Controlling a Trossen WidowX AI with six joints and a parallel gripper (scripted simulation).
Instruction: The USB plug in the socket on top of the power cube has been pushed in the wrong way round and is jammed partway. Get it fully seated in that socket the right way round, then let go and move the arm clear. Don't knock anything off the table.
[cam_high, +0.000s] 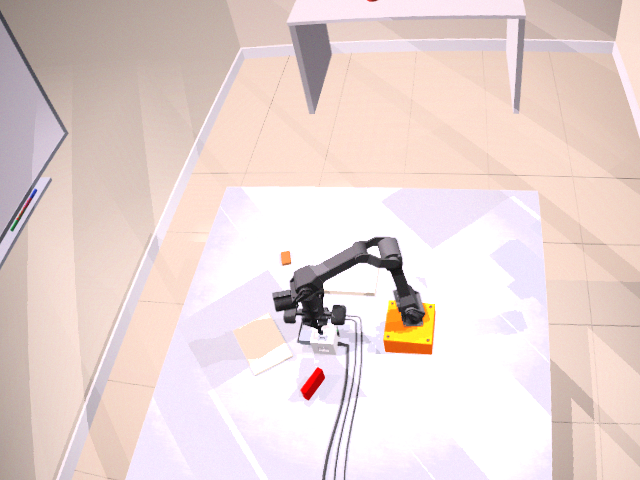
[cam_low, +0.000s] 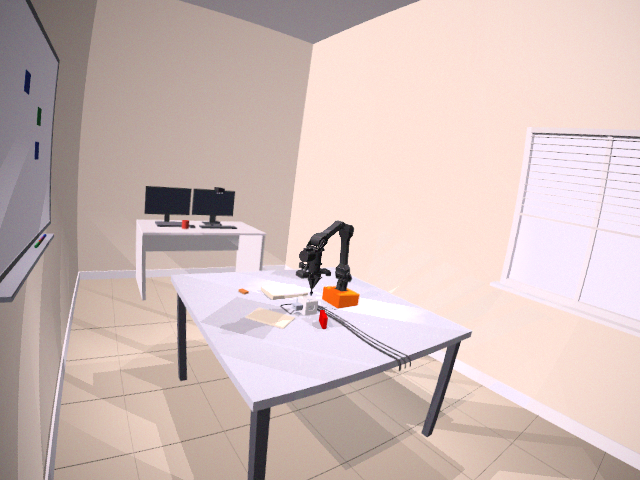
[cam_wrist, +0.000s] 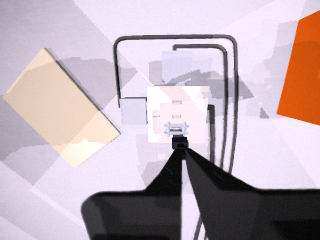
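Right now the USB plug is 2 cm below my gripper tip. Also, from my gripper tip: red block 4 cm ahead, 14 cm to the left, 11 cm below; then book 7 cm behind, 29 cm to the right, 12 cm below; then orange block 16 cm ahead, 40 cm to the right, 13 cm below.
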